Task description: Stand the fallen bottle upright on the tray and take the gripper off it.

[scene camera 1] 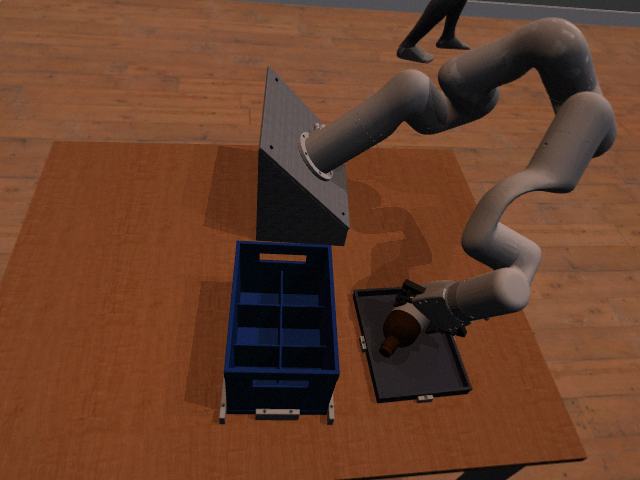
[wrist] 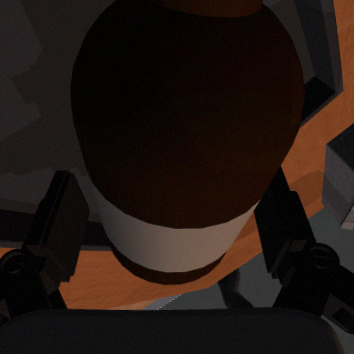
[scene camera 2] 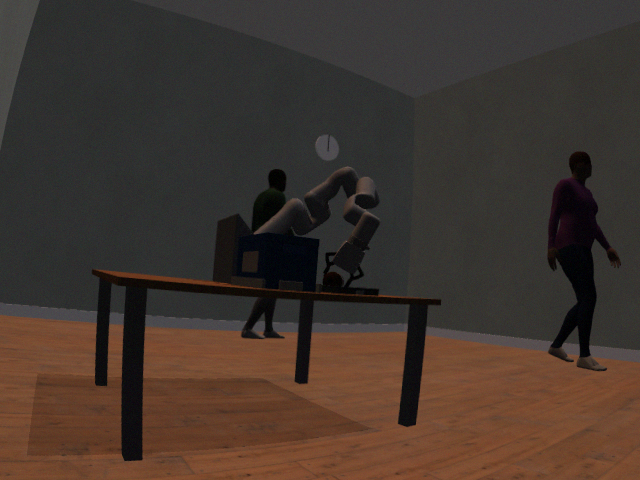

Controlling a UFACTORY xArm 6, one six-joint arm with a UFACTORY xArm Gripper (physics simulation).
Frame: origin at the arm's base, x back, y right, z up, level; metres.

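Seen in the pictures: gripper, between the fingertips: (scene camera 1: 412, 314); arm's base, origin of its link: (scene camera 1: 314, 157).
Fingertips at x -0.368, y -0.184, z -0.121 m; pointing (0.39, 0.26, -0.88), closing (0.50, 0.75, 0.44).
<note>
Offsets run from my fingertips to a thing's top centre.
The brown bottle @[dx -0.029, dy +0.030, dz +0.038 m] (scene camera 1: 402, 328) (scene camera 2: 332, 279) (wrist: 185, 115) with a pale label lies on its side on the dark shallow tray @[dx -0.043, dy +0.013, dz -0.016 m] (scene camera 1: 413, 379) (scene camera 2: 368, 291) (wrist: 30, 125). In scene camera 1 its neck points to the lower left, toward the crate side. My gripper (scene camera 1: 432, 312) (scene camera 2: 339, 279) (wrist: 168, 187) is open, with one finger on each side of the bottle around its labelled lower part. In the wrist view the left finger stands apart from the bottle; the right finger is close to its side, and contact there is unclear. The gripper body hides part of the bottle's base end in scene camera 1.
A blue crate with compartments @[dx -0.041, dy +0.289, dz +0.134 m] (scene camera 1: 279, 395) (scene camera 2: 289, 260) stands left of the tray. The wedge-shaped robot base (scene camera 1: 294, 211) (scene camera 2: 225, 248) (wrist: 339, 185) is behind the crate. Small pale blocks border the crate and tray. Two people are on the floor beyond the table.
</note>
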